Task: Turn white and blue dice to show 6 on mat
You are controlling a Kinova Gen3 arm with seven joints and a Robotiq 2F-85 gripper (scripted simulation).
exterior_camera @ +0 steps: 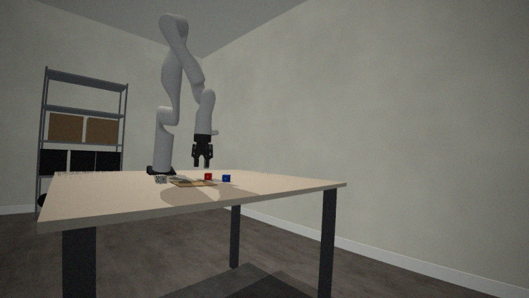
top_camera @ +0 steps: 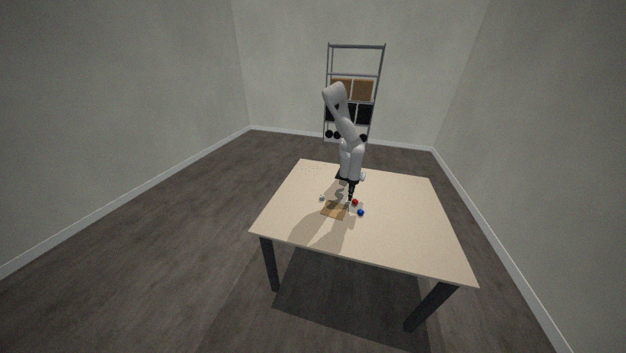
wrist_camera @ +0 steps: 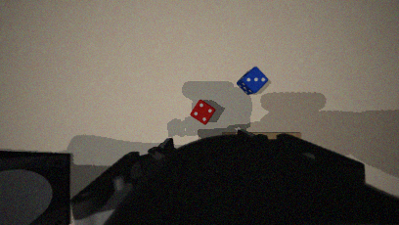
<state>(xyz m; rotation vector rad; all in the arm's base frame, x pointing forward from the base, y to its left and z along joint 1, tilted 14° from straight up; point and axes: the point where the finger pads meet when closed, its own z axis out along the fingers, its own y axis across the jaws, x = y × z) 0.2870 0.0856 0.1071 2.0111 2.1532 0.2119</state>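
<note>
The red die is 5 cm below my hand and 4 cm to the left of it. Also, from my hand: tan mat: 10 cm ahead, 8 cm to the right, 6 cm below; white die: 18 cm to the right, 5 cm below, 3 cm ahead; blue die: 8 cm to the left, 8 cm ahead, 5 cm below.
</note>
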